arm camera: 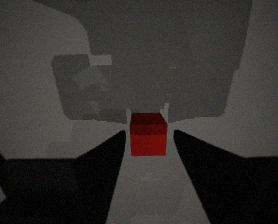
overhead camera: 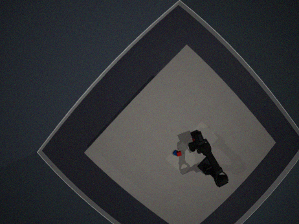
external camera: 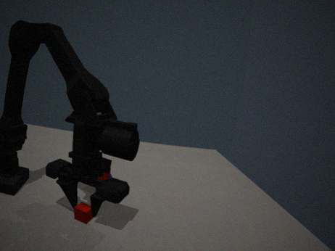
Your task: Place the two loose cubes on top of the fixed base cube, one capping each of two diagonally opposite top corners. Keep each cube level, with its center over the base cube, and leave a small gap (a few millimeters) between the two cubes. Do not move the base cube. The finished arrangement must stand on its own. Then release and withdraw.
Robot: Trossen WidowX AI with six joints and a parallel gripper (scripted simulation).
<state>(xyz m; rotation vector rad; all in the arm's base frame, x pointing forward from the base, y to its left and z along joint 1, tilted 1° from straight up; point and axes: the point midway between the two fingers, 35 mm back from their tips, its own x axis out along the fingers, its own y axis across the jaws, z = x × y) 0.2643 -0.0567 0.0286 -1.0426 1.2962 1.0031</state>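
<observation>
The blue cube is 19 cm to the left of my gripper tip.
</observation>
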